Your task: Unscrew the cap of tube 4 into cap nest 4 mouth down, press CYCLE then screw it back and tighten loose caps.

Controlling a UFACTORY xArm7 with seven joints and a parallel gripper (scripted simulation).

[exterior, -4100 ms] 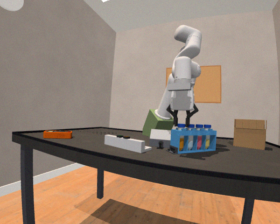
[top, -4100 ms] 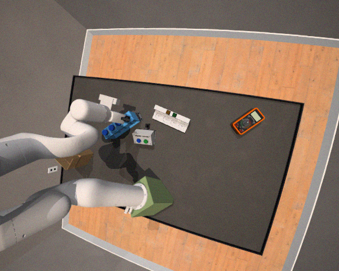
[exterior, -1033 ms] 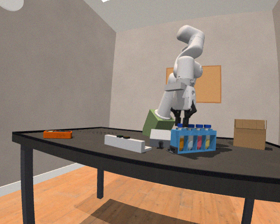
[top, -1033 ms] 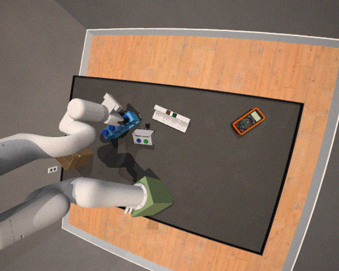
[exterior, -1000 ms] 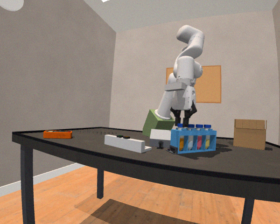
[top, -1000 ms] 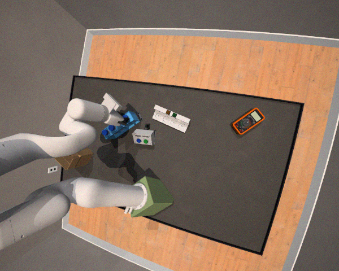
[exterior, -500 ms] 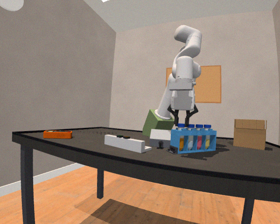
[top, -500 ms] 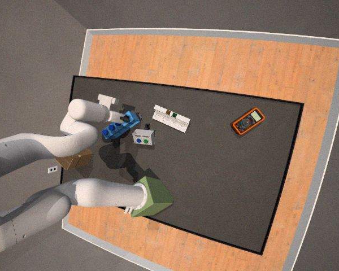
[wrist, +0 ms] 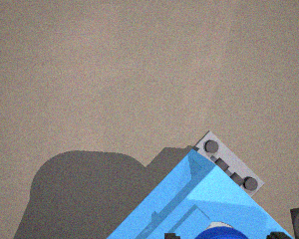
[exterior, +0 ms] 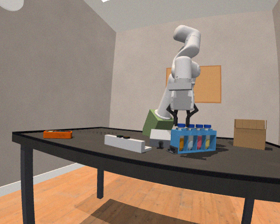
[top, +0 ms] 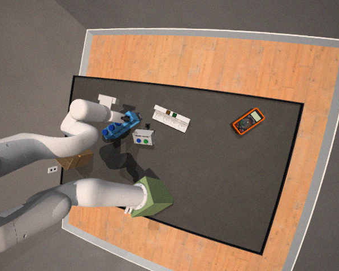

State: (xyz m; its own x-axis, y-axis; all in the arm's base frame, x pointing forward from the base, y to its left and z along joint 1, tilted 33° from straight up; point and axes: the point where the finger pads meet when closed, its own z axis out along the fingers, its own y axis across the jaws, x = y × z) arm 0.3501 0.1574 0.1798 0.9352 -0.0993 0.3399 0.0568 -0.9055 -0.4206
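My hand is 10 mm above the tube neck. The rest, counted from my hand: blue cycle key: 110 mm behind, 100 mm to the right, 60 mm below; then blue cap: 10 mm below; then key housing: 110 mm to the right, 80 mm below, 80 mm behind.
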